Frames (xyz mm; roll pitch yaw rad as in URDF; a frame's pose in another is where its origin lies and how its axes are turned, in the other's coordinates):
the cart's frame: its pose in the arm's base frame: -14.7 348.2 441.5 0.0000 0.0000 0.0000
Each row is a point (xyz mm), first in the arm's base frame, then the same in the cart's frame.
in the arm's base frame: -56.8 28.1 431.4
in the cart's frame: -42.1 -320.1 -10.1
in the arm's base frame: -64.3 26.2 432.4
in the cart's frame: -49.6 -322.0 -9.1
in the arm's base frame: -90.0 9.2 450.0
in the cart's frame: -75.3 -339.0 8.5
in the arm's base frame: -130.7 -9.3 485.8
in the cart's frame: -116.0 -357.5 44.3
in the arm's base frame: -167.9 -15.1 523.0
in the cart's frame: -153.2 -363.3 81.5
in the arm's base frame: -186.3 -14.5 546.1
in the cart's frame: -171.6 -362.7 104.6
